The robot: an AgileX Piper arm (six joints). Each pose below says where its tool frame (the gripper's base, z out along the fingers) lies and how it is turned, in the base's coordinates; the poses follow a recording.
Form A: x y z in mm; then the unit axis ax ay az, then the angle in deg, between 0 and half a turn.
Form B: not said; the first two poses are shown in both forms.
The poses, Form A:
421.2 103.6 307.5 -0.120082 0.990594 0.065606 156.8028
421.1 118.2 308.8 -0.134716 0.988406 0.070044 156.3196
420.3 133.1 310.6 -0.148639 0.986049 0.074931 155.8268
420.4 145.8 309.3 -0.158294 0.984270 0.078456 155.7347
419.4 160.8 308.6 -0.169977 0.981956 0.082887 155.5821
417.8 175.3 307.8 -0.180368 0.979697 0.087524 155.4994
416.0 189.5 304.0 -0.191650 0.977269 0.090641 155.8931
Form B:
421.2 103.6 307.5 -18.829 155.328 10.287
421.1 118.2 308.8 -21.059 154.507 10.949
420.3 133.1 310.6 -23.162 153.653 11.676
420.4 145.8 309.3 -24.652 153.285 12.218
419.4 160.8 308.6 -26.445 152.775 12.896
417.8 175.3 307.8 -28.047 152.342 13.610
416.0 189.5 304.0 -29.877 152.349 14.130

